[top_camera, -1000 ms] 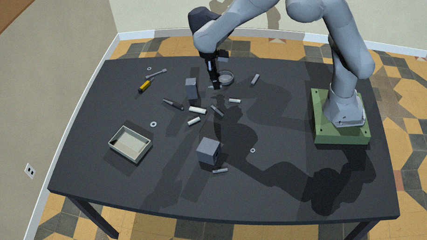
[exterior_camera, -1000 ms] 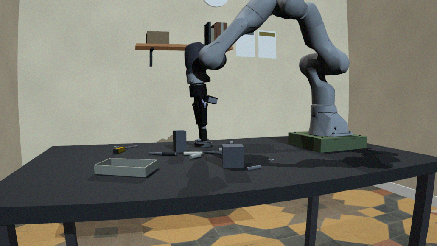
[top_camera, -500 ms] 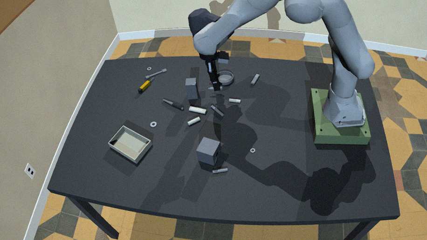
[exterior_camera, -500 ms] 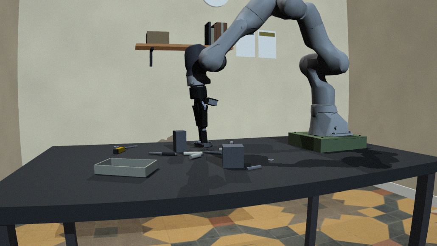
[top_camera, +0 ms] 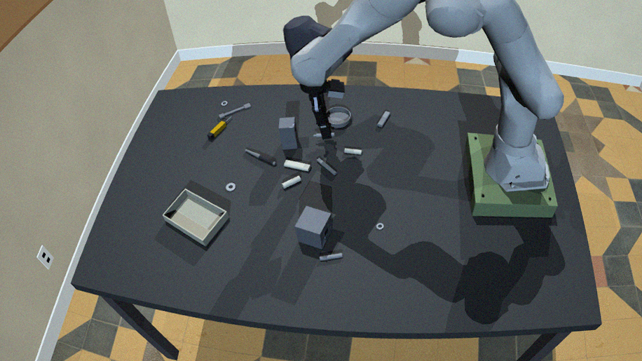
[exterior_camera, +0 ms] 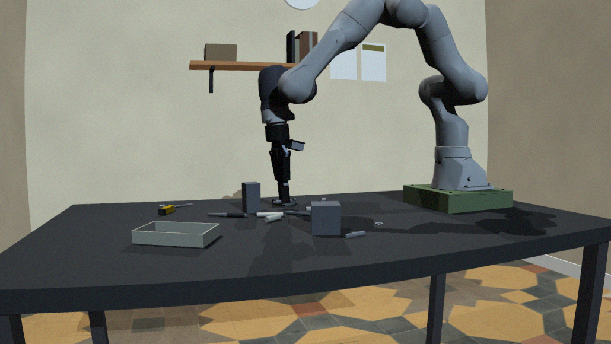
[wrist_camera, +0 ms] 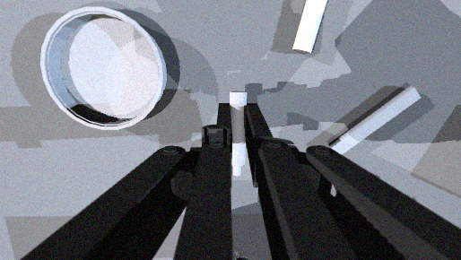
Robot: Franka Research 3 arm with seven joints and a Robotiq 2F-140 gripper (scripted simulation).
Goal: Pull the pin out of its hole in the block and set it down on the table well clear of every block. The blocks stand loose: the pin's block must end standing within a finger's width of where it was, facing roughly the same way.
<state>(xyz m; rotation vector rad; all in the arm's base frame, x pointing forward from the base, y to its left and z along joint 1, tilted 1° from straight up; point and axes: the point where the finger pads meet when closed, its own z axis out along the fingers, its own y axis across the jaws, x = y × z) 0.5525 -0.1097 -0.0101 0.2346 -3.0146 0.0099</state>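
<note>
Now: the round dish 2 cm behind my hand, 10 cm to the right of it and 4 cm below it. Round my hand: yellow-handled screwdriver (36 cm ahead, 3 cm to the right, 4 cm below); tray (33 cm ahead, 33 cm to the left, 4 cm below); pin (2 cm ahead, 3 cm below).
</note>
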